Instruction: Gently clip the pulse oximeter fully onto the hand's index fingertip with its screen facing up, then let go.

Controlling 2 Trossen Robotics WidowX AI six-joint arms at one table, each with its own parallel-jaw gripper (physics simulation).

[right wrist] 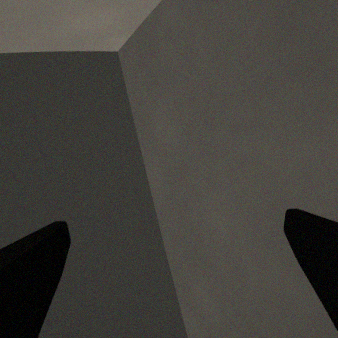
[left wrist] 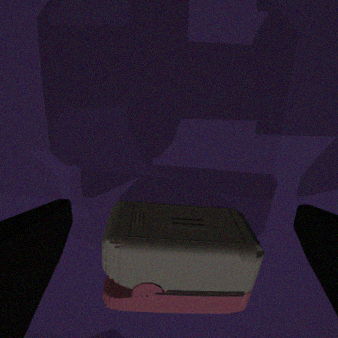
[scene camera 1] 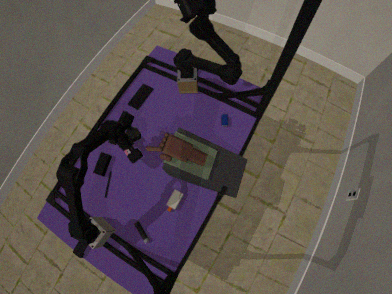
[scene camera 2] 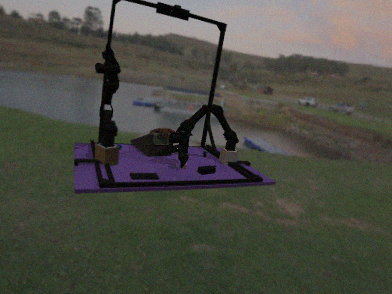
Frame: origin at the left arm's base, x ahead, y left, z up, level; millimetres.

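Seen in the pictures: left gripper, between the fingertips: [left wrist: 185,213] [scene camera 1: 132,150] [scene camera 2: 181,165]; right gripper, between the fingertips: [right wrist: 177,226] [scene camera 2: 109,48]; left arm's base, origin of its link: [scene camera 1: 91,232] [scene camera 2: 230,149]; right arm's base, origin of its link: [scene camera 1: 187,73] [scene camera 2: 107,145].
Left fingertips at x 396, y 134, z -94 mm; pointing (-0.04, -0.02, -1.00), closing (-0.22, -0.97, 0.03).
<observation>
Pixels of each thing's top centre, then the offset from my left fingertips to it. "*": a spot on its surface instead.
- pulse oximeter, centre of its top: [left wrist: 181,287] [scene camera 1: 127,151] dx -16, dy +6, dz +20 mm
- pad, a spot on its surface: [scene camera 1: 209,167] * dx +138, dy -368, dz +90 mm
- white bottle, centre of its top: [scene camera 1: 173,201] dx -67, dy -321, dz +17 mm
- blue item, centre of its top: [scene camera 1: 224,119] dx +395, dy -281, dz +21 mm
- dark marker, centre of its top: [scene camera 1: 140,232] dx -269, dy -288, dz +16 mm
- thin pen, centre of its top: [scene camera 1: 107,183] dx -201, dy -6, dz -2 mm
The pulse oximeter [scene camera 1: 127,151] [left wrist: 182,265] is a small white and pink clip on the purple mat. My left gripper [scene camera 1: 132,153] [scene camera 2: 183,162] [left wrist: 185,213] is open over it; in the left wrist view the oximeter lies between the two fingers, with gaps on both sides. Its screen cannot be made out. The brown hand [scene camera 1: 182,150] [scene camera 2: 163,131] rests on a green pad, its index finger [scene camera 1: 154,148] stretched out toward the left gripper. My right gripper [right wrist: 177,226] is open and empty, raised high, facing grey walls.
The grey wedge stand [scene camera 1: 231,172] carries the pad [scene camera 1: 209,167]. A white bottle [scene camera 1: 175,199] with an orange tip, a blue item [scene camera 1: 225,119], a dark marker [scene camera 1: 142,231], a thin pen [scene camera 1: 108,184] and two black blocks [scene camera 1: 141,96] [scene camera 1: 103,164] lie around. A black frame borders the mat.
</observation>
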